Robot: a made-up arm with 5 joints.
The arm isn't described. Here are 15 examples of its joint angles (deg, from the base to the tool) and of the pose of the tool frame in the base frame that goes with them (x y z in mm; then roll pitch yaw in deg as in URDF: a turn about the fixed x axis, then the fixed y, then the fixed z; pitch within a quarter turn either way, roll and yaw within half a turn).
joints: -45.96 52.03 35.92 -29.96 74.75
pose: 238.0 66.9 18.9 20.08 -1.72 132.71
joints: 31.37 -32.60 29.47 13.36 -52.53
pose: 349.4 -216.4 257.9 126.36 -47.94 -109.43
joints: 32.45 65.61 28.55 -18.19 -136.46
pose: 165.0 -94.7 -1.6 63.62 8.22 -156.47
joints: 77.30 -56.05 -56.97 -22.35 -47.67
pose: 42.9 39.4 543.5 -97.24 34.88 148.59
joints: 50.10 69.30 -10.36 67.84 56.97
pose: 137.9 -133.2 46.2 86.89 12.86 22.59
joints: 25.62 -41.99 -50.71 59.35 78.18
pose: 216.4 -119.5 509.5 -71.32 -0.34 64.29
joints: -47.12 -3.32 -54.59 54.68 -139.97
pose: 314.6 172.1 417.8 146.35 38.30 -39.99
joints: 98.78 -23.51 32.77 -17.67 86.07
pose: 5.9 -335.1 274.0 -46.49 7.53 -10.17
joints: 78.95 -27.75 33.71 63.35 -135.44
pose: 112.5 -252.9 173.3 69.46 11.60 159.02
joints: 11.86 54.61 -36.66 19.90 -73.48
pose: 414.3 -120.5 127.8 100.57 -21.66 -83.51
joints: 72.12 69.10 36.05 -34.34 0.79
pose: 78.3 -105.2 3.3 47.77 -18.47 -59.07
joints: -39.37 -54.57 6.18 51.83 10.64
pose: 330.4 114.9 382.6 -28.32 -67.48 120.34
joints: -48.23 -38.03 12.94 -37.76 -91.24
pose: 311.0 169.3 444.9 -154.75 -4.93 -50.88
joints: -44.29 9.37 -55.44 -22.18 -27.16
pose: 327.0 146.3 498.5 -134.10 -21.17 -118.97
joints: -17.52 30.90 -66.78 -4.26 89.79
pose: 427.7 45.4 434.5 -78.70 8.50 99.93
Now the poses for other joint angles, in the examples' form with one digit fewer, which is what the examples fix.
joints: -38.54 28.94 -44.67 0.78 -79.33
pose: 413 188 325 158.0 -21.5 -57.2
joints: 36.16 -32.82 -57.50 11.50 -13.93
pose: 164 -120 565 -128.4 -11.4 146.2
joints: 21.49 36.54 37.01 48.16 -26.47
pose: 145 -81 56 43.0 30.8 -38.9
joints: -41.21 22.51 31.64 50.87 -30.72
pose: 228 41 66 47.0 14.4 21.4
